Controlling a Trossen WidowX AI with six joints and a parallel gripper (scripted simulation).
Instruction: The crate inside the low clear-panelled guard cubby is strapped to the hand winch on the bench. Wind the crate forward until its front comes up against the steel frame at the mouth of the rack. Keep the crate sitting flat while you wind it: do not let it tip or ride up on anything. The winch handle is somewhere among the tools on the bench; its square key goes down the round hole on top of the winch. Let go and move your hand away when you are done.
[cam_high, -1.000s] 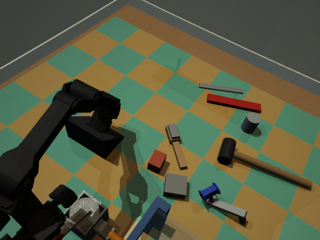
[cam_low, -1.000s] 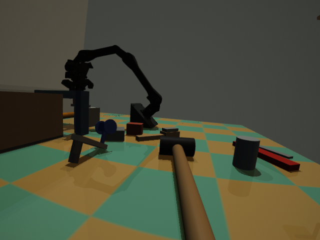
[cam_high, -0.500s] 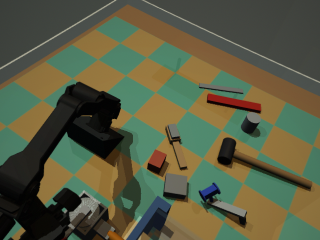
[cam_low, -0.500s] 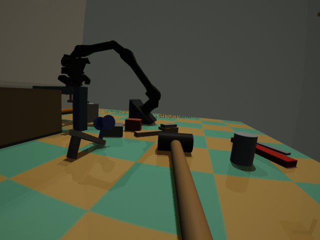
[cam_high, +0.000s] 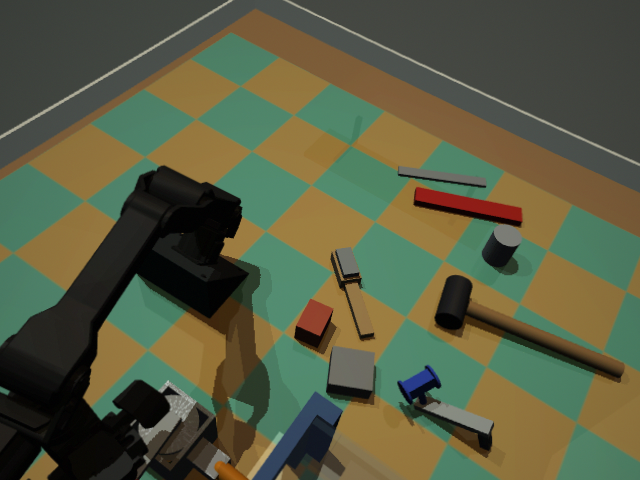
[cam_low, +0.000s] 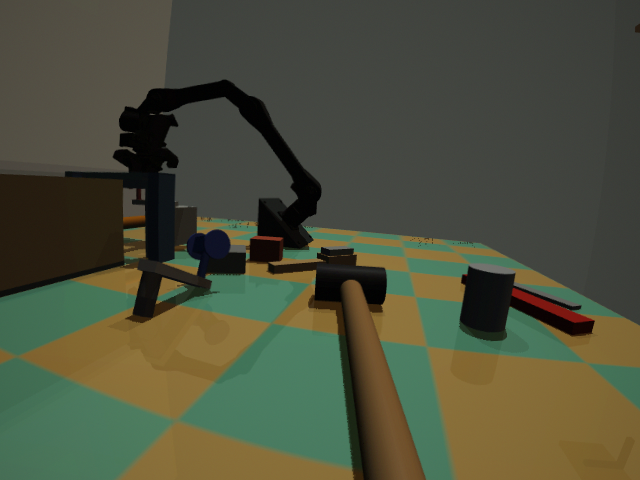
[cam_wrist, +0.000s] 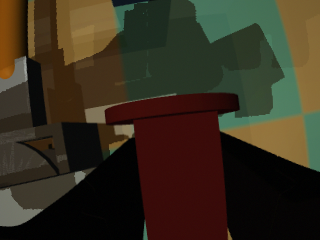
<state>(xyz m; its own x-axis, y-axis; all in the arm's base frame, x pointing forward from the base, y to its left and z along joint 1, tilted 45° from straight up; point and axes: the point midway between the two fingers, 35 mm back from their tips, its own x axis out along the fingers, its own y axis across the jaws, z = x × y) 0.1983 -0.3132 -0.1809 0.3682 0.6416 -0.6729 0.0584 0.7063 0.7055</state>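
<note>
Right now the red-knobbed winch handle is 40 mm to the left of my gripper tip, 30 mm below it and 20 mm behind it. Also, from my gripper tip: clear-panelled cubby 380 mm ahead, 100 mm to the left, 20 mm below; then red cylindrical grip 20 mm behind; then boxy winch 100 mm below, 90 mm to the left, 40 mm behind.
</note>
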